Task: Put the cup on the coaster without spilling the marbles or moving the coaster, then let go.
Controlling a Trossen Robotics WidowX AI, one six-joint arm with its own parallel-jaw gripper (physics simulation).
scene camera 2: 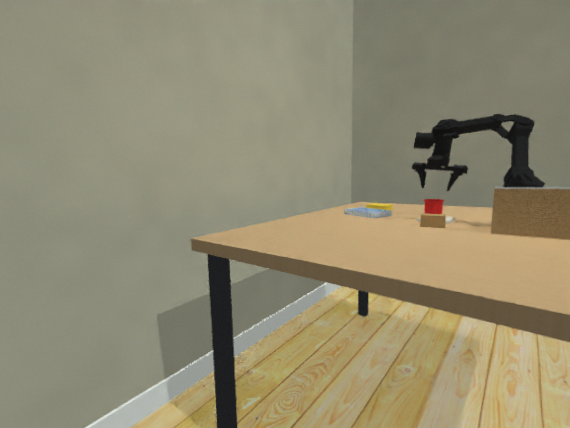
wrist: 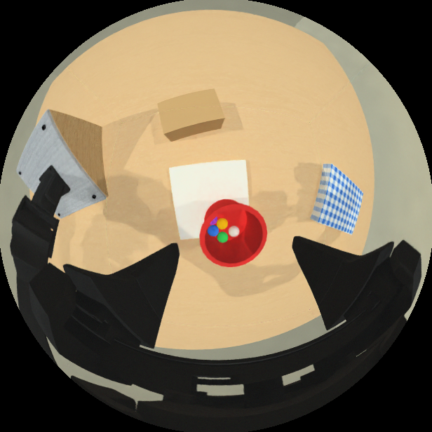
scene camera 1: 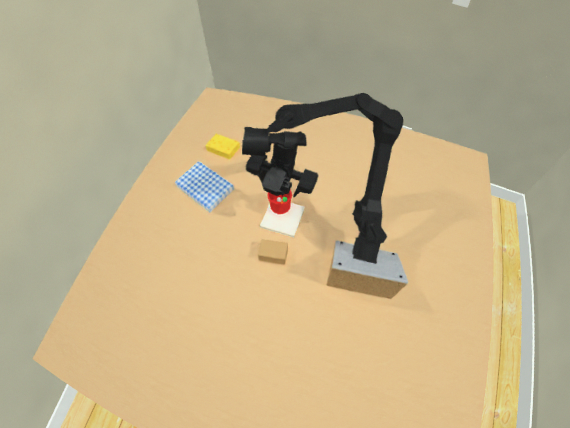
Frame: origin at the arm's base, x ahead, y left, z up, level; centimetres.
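Where they show: gripper, fingertip midpoint: (scene camera 2: 434,189); arm's base, origin of the base link: (scene camera 2: 526,209) (scene camera 1: 364,256).
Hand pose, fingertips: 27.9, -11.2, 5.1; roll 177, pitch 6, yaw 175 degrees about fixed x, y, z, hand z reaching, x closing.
Note:
Each offset is from my fingertips to the top centre of the thing, as dx, dy, dz.
The red cup {+0.5, -1.4, -4.3} (scene camera 1: 280,205) (scene camera 2: 433,206) (wrist: 257,235) stands upright on the white square coaster {-1.1, +1.7, -11.1} (scene camera 1: 281,223) (scene camera 2: 450,219) (wrist: 200,185), near its far edge in the scene camera 1 view. In the wrist view the cup covers one corner of the coaster, so how much of its base rests there is partly hidden. Several coloured marbles (wrist: 222,230) lie inside the cup. My gripper (scene camera 2: 435,189) (wrist: 238,246) is open and empty, above the cup, with a gap between the fingertips and the rim in the scene camera 2 view.
A brown block {-2.4, +14.6, -8.0} (scene camera 1: 273,250) (scene camera 2: 433,220) (wrist: 192,112) lies near the coaster. A blue checked cloth {+28.4, -2.4, -9.8} (scene camera 1: 205,185) (scene camera 2: 368,212) (wrist: 340,200) and a yellow sponge {+29.3, -20.9, -9.3} (scene camera 1: 223,145) (scene camera 2: 379,206) lie to the left. The arm's base box (scene camera 1: 367,282) (scene camera 2: 530,212) (wrist: 85,150) stands to the right in both scene views.

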